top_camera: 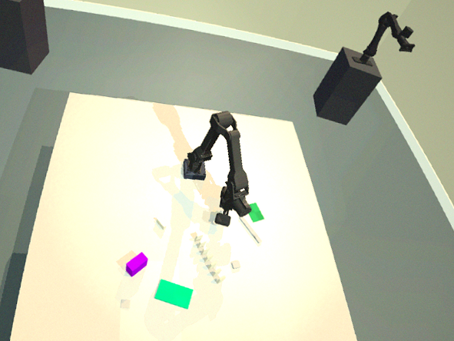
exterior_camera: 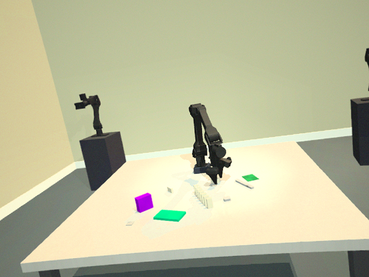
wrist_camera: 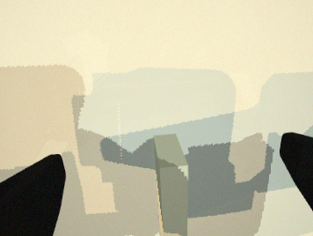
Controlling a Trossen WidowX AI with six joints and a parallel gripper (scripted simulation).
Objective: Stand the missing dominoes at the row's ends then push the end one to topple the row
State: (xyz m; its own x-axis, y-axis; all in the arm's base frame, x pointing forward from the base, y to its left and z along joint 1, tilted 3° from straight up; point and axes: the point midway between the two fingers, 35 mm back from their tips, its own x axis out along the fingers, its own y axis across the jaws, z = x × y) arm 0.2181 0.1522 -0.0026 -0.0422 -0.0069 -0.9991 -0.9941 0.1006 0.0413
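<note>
My gripper tip is now 140 mm to the right of the long bar, 40 mm short of it and 10 mm above it. From my gripper tip the other things lie so: small green pad (160 mm to the left, 60 mm behind, 10 mm below); then flat teal plate (380 mm ahead, 150 mm to the right, 10 mm below); then purple block (310 mm to the right, 300 mm ahead, 20 mm above).
</note>
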